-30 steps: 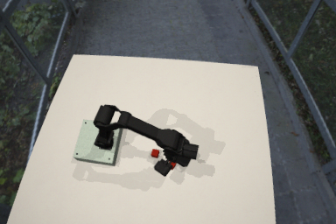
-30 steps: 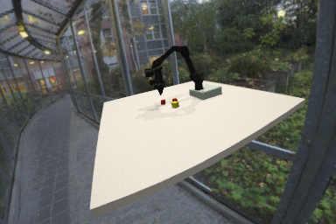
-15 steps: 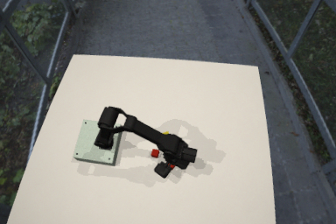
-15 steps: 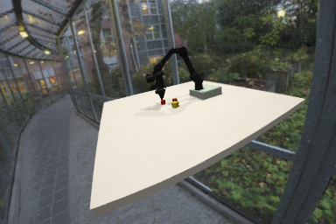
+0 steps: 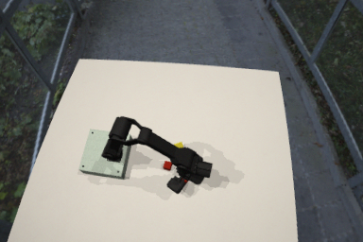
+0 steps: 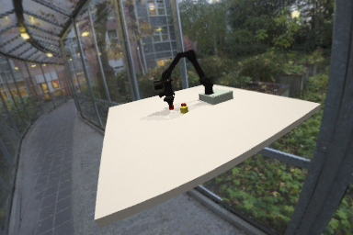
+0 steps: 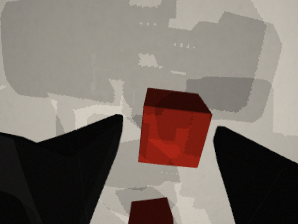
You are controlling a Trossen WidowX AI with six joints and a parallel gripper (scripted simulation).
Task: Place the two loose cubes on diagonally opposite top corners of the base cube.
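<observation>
Right now my gripper tip is 40 mm past the yellow base cube and 140 mm to the right of it. Round my gripper tip: red cube: 90 mm behind, 50 mm to the left.
</observation>
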